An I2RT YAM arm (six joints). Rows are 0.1 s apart.
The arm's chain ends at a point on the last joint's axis. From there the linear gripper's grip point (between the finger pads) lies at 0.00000 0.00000 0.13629 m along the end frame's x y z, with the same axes.
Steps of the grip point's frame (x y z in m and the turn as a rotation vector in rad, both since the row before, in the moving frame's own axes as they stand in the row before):
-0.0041, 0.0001, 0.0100, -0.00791, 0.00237, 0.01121
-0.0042, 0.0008, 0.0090, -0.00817, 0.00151, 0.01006
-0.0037, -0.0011, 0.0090, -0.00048, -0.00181, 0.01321
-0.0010, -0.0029, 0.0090, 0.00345, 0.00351, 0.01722
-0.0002, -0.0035, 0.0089, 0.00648, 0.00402, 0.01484
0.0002, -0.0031, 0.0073, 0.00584, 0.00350, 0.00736
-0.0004, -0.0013, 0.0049, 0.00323, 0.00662, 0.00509
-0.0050, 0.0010, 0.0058, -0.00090, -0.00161, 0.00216
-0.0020, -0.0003, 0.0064, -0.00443, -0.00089, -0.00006
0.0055, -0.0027, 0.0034, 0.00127, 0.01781, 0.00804
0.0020, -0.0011, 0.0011, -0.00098, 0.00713, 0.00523
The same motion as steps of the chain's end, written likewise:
-0.0044, -0.0010, 0.0100, -0.00791, 0.00237, 0.01121
-0.0044, -0.0003, 0.0090, -0.00817, 0.00151, 0.01006
-0.0035, -0.0012, 0.0090, -0.00048, -0.00181, 0.01321
-0.0015, -0.0024, 0.0090, 0.00345, 0.00351, 0.01722
-0.0008, -0.0026, 0.0089, 0.00648, 0.00402, 0.01484
-0.0003, -0.0023, 0.0073, 0.00584, 0.00350, 0.00736
-0.0013, -0.0009, 0.0049, 0.00323, 0.00662, 0.00509
-0.0048, 0.0009, 0.0058, -0.00090, -0.00161, 0.00216
-0.0019, -0.0009, 0.0064, -0.00443, -0.00089, -0.00006
0.0031, -0.0025, 0.0034, 0.00127, 0.01781, 0.00804
0.0010, -0.0012, 0.0011, -0.00098, 0.00713, 0.00523

